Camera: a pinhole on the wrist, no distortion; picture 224 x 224 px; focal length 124.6 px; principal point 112.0 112.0 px. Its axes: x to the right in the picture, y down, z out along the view. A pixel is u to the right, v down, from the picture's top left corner.
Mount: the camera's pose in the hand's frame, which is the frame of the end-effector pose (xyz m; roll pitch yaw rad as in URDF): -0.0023 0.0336 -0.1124 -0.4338 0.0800 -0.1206
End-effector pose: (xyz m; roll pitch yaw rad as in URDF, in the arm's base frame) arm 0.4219 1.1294 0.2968 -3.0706 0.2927 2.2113
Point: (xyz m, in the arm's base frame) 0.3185 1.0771 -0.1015
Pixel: 144.9 20.0
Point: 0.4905 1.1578 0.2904
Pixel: 84.0 96.2
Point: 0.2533 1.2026 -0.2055
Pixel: 178.0 38.5
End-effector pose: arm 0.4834 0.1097 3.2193 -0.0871 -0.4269 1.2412
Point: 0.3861 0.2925 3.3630
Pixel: 192.4 128.1
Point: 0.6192 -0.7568 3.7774
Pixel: outside the picture
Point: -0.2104 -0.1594 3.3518
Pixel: 12.6 159.8
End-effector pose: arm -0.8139 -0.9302 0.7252 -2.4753 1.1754 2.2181
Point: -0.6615 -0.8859 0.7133
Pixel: 79.4 204.3
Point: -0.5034 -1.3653 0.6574
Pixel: 65.4 115.7
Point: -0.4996 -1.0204 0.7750
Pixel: 13.9 192.3
